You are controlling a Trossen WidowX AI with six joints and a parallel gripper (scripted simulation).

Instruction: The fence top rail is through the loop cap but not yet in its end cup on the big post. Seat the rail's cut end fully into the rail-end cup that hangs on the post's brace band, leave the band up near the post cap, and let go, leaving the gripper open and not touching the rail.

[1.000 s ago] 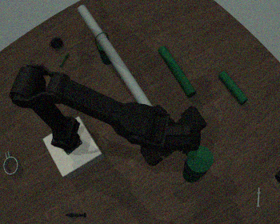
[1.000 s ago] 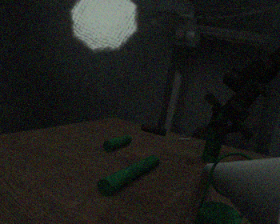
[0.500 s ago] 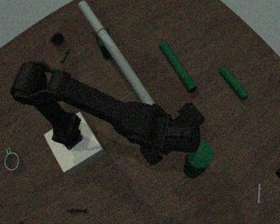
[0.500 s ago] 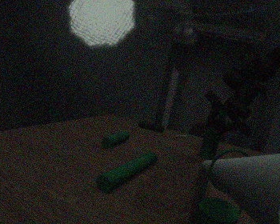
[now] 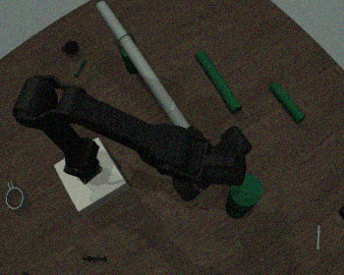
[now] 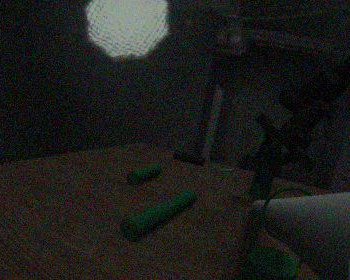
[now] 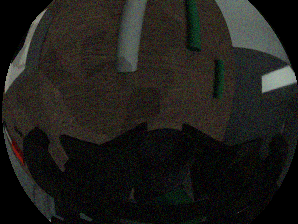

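My gripper tip is 3 cm below the dark rail-end cup, 2 cm to the left of it and 2 cm past it. Also, from my gripper tip: white pin (32 cm to the right, 10 cm below, 6 cm ahead); then green loop cap (43 cm to the left, 5 cm ahead); then dark tube (34 cm to the right, 22 cm ahead, 9 cm below).
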